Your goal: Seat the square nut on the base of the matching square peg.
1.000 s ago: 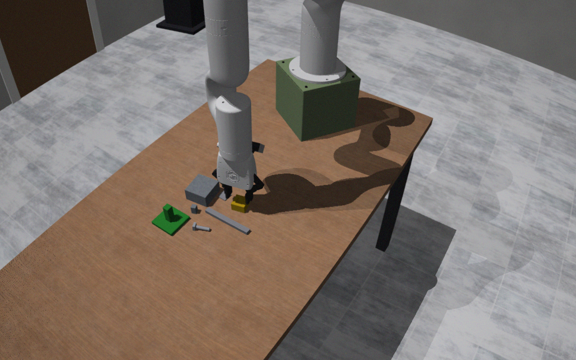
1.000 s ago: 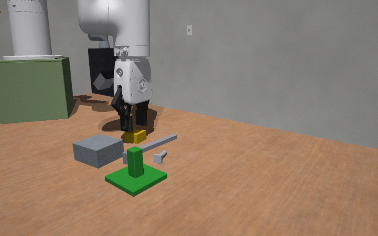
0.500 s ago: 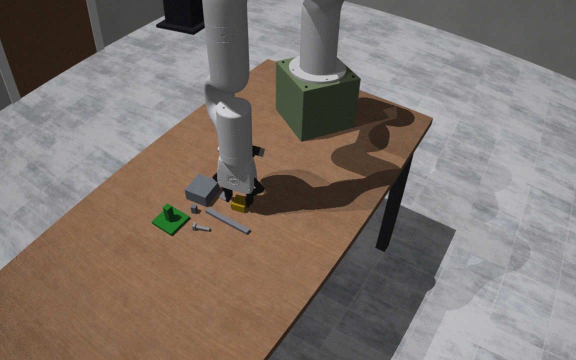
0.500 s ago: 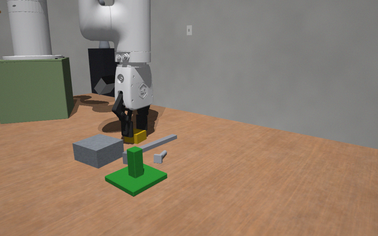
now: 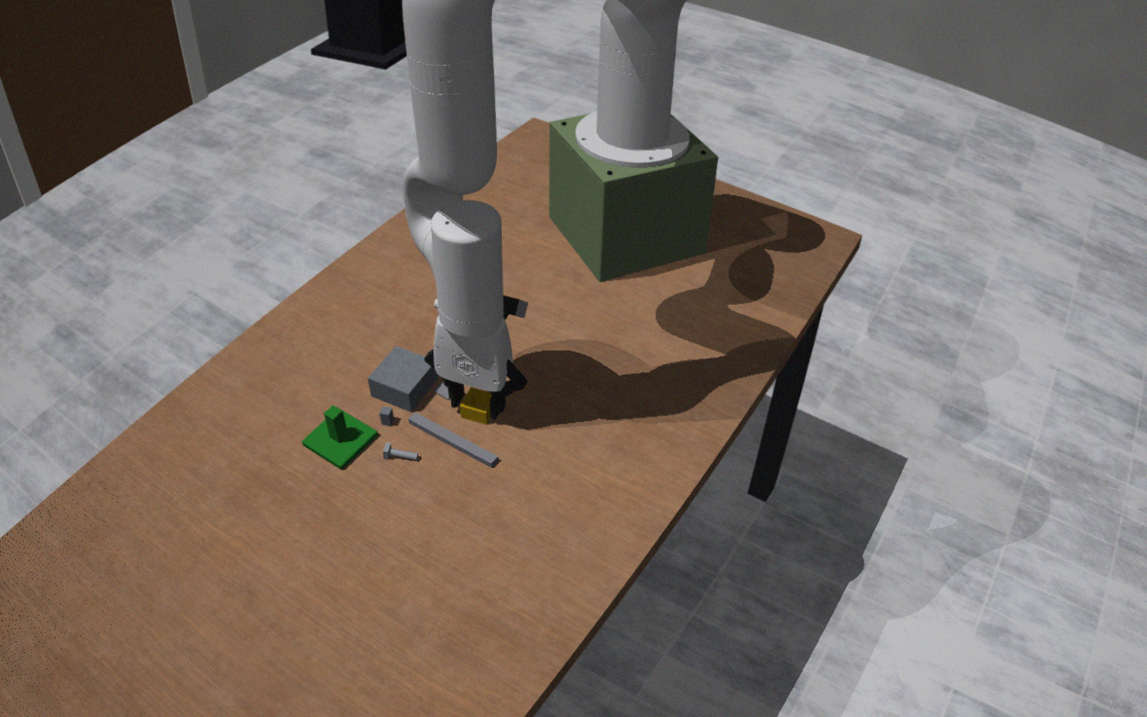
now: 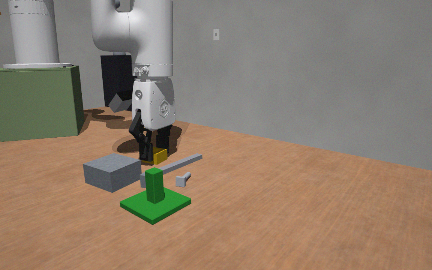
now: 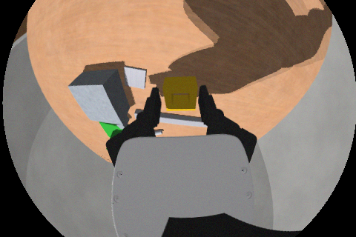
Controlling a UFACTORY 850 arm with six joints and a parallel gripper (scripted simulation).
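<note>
Right now the grey bar is 7 cm ahead of my hand and 2 cm below it. Round my hand: grey cube: 10 cm to the right, 8 cm ahead, 2 cm below; then grey block: 12 cm to the right, 1 cm below, 1 cm ahead; then flat grey tile: 6 cm to the right, 3 cm below, 2 cm behind.
</note>
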